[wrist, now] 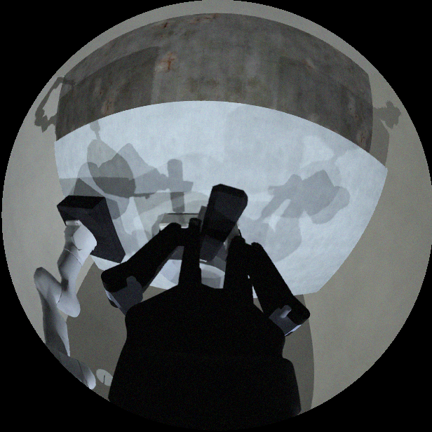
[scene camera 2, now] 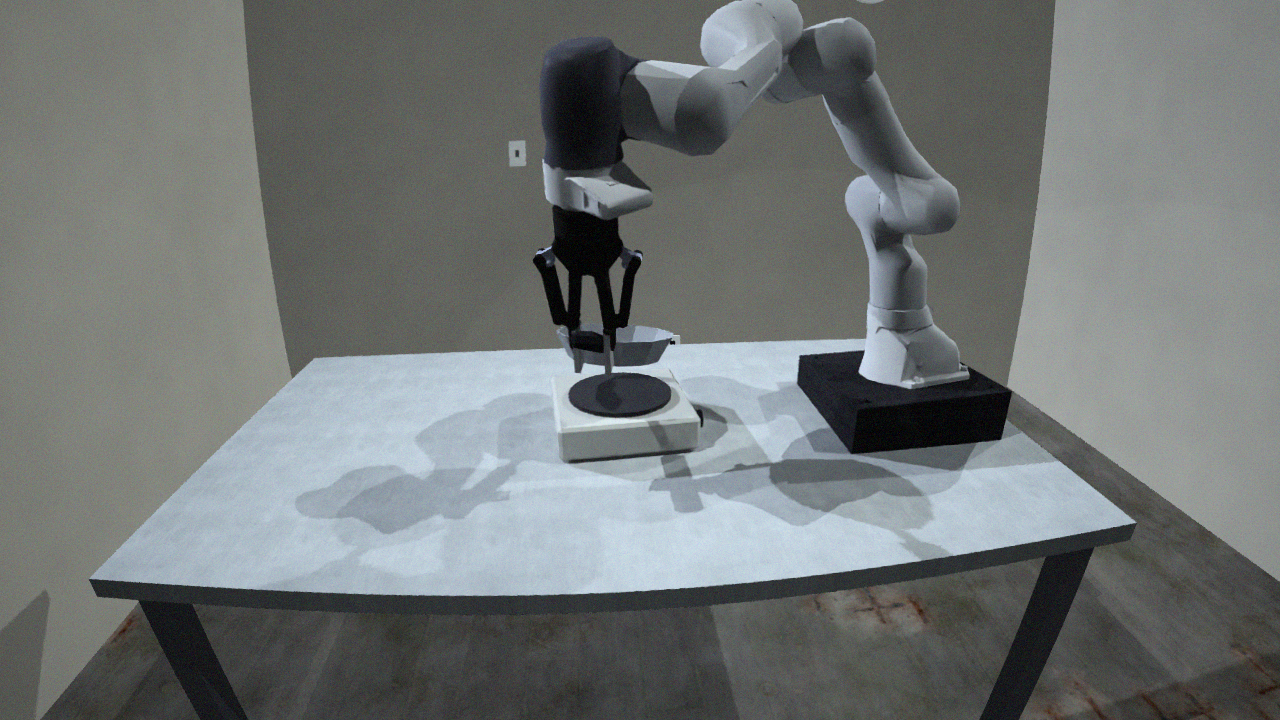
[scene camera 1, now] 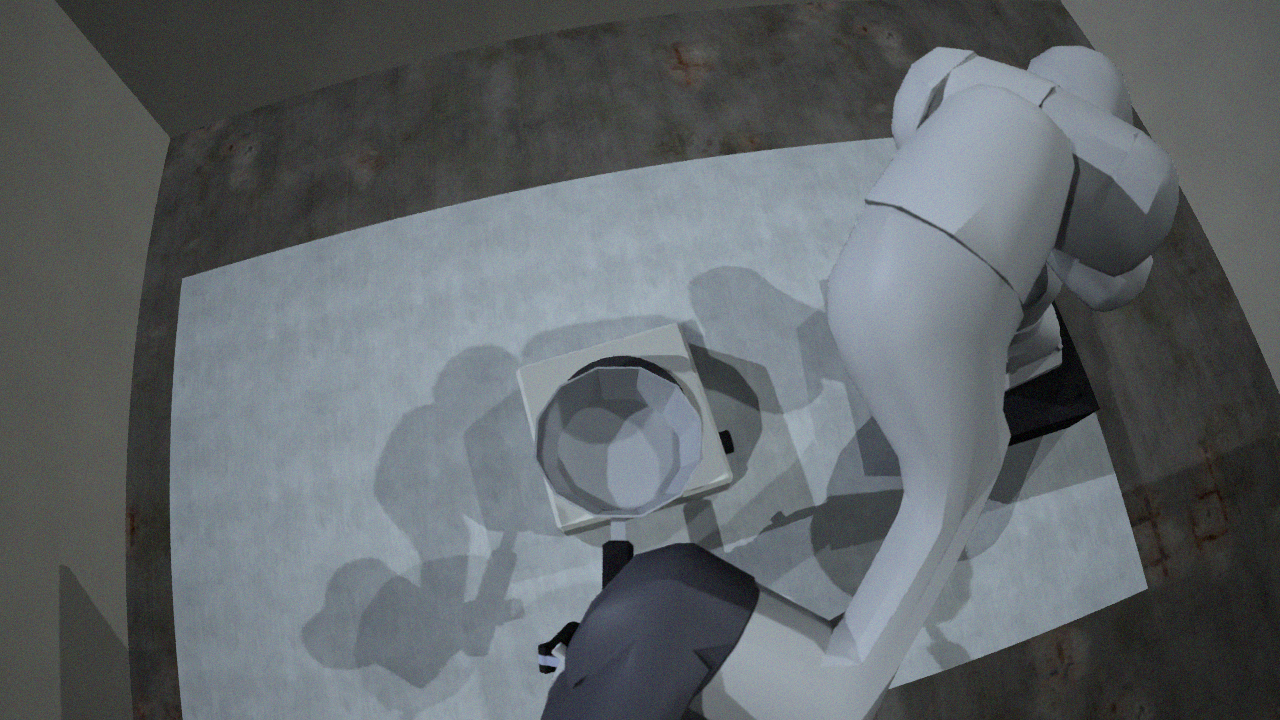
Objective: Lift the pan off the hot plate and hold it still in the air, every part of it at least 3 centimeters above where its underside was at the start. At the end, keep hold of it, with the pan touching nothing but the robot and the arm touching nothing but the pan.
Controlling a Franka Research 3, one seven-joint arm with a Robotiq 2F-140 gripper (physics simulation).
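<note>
The grey pan [scene camera 1: 619,441] [scene camera 2: 640,345] hangs in the air above the hot plate, with a visible gap under it in the second scene view. Its black handle [scene camera 1: 616,561] [scene camera 2: 586,341] [wrist: 223,212] points away from the bowl and lies between my fingertips. My gripper [scene camera 2: 592,349] [wrist: 215,218] points down and is shut on the handle. The hot plate [scene camera 1: 696,402] [scene camera 2: 626,440] is a cream box with a dark round disc on the table below. In the first scene view the arm's dark wrist hides the fingers. In the wrist view the fingers hide much of the pan.
The table [scene camera 1: 295,358] [scene camera 2: 295,537] [wrist: 250,135] carries the hot plate and the black base block [scene camera 2: 930,425] [wrist: 97,225] of the arm, which stands to the right in the second scene view. A small black knob [scene camera 1: 725,441] sticks out from the hot plate's side.
</note>
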